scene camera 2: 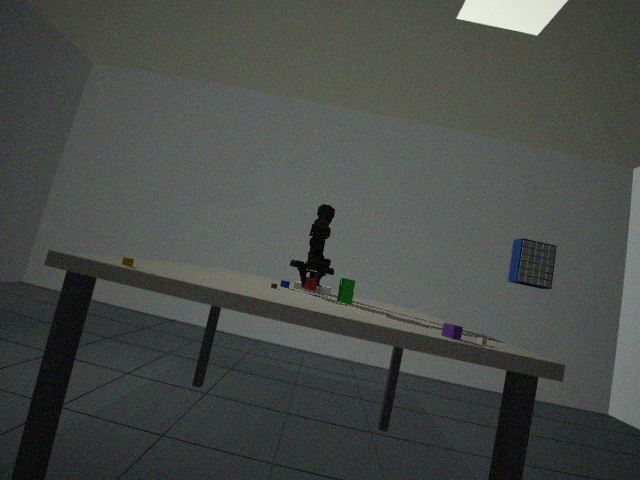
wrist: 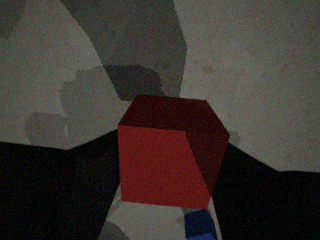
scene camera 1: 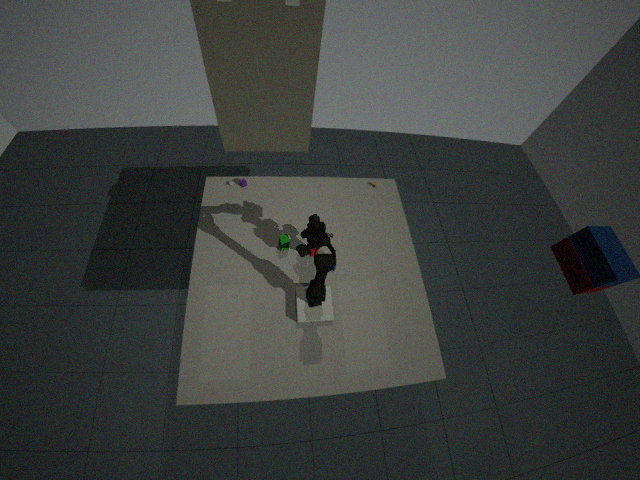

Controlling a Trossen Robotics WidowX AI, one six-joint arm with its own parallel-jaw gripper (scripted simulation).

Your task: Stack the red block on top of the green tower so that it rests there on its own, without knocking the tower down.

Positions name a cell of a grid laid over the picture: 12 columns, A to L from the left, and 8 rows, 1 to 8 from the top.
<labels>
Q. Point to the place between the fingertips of my gripper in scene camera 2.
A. F5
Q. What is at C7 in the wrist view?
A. My gripper.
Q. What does my gripper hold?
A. A red block.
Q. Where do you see a red block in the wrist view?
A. G5
</labels>
